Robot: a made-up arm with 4 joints. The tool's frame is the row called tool.
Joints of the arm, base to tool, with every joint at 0 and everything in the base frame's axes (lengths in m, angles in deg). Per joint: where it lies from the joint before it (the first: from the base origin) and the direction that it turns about. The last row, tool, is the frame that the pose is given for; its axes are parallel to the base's.
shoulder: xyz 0 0 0.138 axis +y
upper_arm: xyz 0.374 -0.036 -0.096 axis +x
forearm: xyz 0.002 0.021 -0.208 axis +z
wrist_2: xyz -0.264 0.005 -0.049 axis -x
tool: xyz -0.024 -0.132 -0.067
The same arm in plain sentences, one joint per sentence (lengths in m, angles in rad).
The arm has four revolute joints in a row. What follows holds with every joint at zero, and every direction is one of the base frame's.
The first joint lies 0.138 m along +z from the base frame's origin and turns about +y.
The second joint lies 0.374 m along +x and 0.036 m along -y and 0.096 m along -z from the first joint and turns about +x.
The third joint lies 0.002 m along +x and 0.021 m along +y and 0.208 m along -z from the second joint and turns about +z.
The fourth joint lies 0.264 m along -x and 0.005 m along +y and 0.049 m along -z from the third joint and turns about -x.
The tool frame, which is the frame that the pose is given for, lies 0.024 m along -x and 0.132 m along -y and 0.067 m along -z from the fourth joint; its axes are parallel to the base frame's.

